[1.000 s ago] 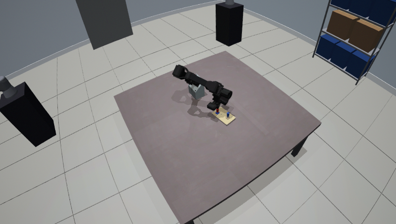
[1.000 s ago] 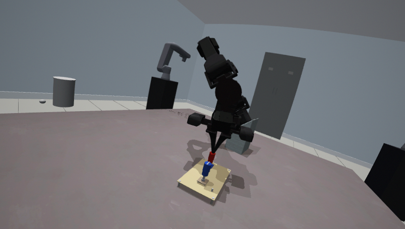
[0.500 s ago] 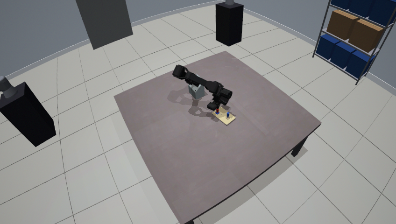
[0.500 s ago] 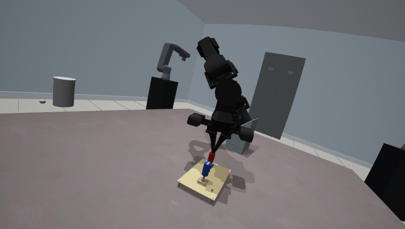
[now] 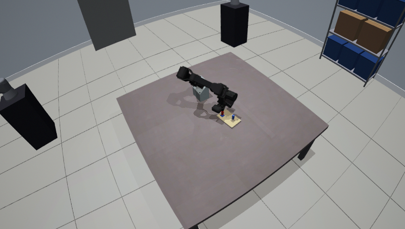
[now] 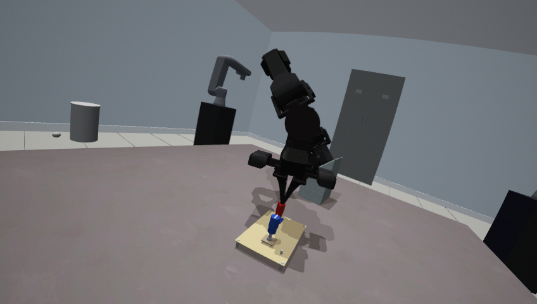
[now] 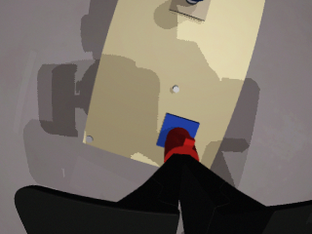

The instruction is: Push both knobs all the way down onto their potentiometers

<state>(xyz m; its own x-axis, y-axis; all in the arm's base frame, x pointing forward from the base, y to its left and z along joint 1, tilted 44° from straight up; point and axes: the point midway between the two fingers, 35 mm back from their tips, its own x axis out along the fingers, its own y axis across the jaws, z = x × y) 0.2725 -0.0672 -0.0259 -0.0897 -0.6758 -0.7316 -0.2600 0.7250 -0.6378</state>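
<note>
Now: gripper tip 1 cm above the red knob. Round my gripper tip: blue knob (9 cm ahead, 2 cm to the left).
</note>
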